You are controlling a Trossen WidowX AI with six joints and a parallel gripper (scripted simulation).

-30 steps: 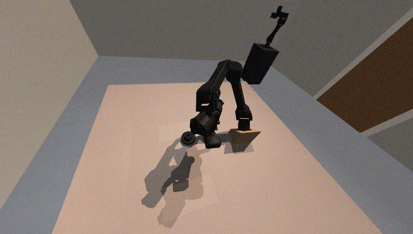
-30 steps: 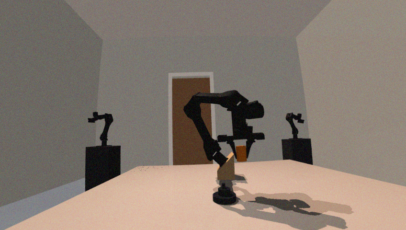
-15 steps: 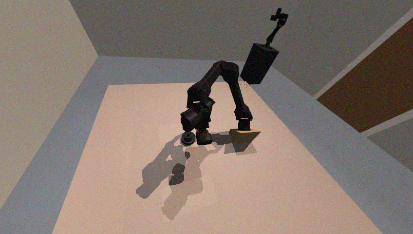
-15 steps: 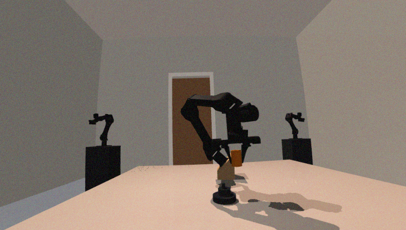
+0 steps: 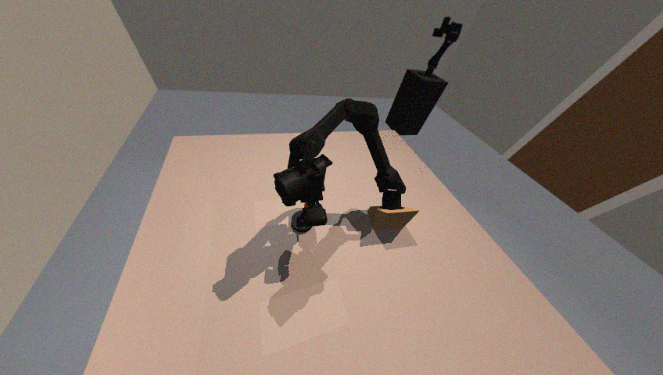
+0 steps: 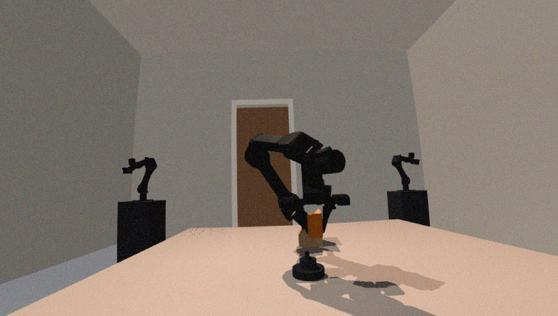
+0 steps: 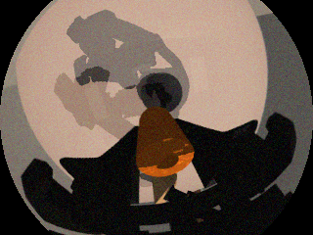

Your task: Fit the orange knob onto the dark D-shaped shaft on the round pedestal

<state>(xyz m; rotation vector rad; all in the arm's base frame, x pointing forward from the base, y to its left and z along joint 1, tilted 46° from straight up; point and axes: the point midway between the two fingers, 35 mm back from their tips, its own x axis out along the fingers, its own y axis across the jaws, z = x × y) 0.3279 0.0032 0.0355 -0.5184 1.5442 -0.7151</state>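
The pedestal is 20 mm ahead of my gripper tip, 30 mm to the right of it and 70 mm below it. Also, from my gripper tip: orange knob: 20 mm above.
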